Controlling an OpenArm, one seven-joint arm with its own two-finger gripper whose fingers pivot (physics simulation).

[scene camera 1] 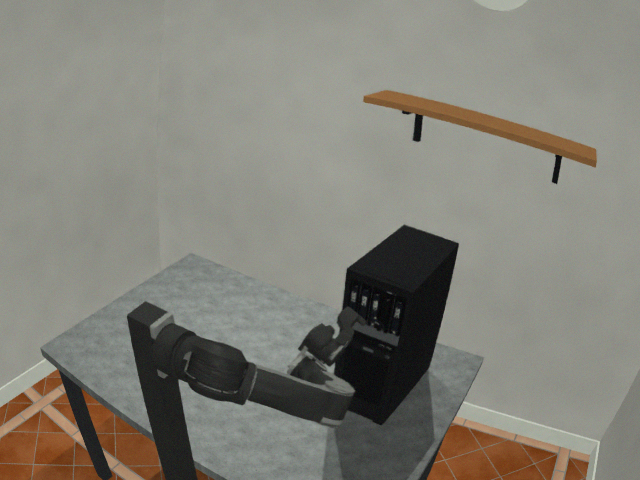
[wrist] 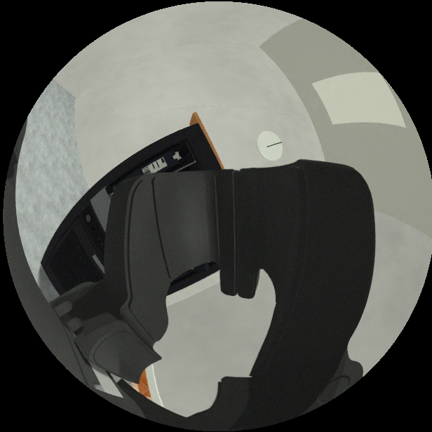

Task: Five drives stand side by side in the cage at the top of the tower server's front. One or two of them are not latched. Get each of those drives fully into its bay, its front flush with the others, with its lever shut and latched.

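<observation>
The black tower server (scene camera 1: 428, 263) (wrist: 202, 142) stands on the table. In the scene view, three drives with pale labels (scene camera 1: 354, 294) (scene camera 1: 364, 299) (scene camera 1: 375, 305) stand side by side at the cage's left. The fourth bay (scene camera 1: 386, 305) looks dark, with no label showing; its lever's position cannot be made out. The fifth drive (scene camera 1: 397, 313) shows its label at the right. One labelled drive (wrist: 156, 165) shows in the wrist view; the gripper hides the others. My gripper (scene camera 1: 363, 320) (wrist: 244, 235) is shut and empty, at the lower left of the cage front.
The grey table (scene camera 1: 232, 304) (wrist: 42, 175) carries the server. The server's lower front (scene camera 1: 364, 372) (wrist: 75, 255) is below the cage, close to the arm. A wooden shelf (scene camera 1: 480, 121) (wrist: 209, 142) is on the wall behind and above. The arm's post (scene camera 1: 165, 413) stands at the table's front.
</observation>
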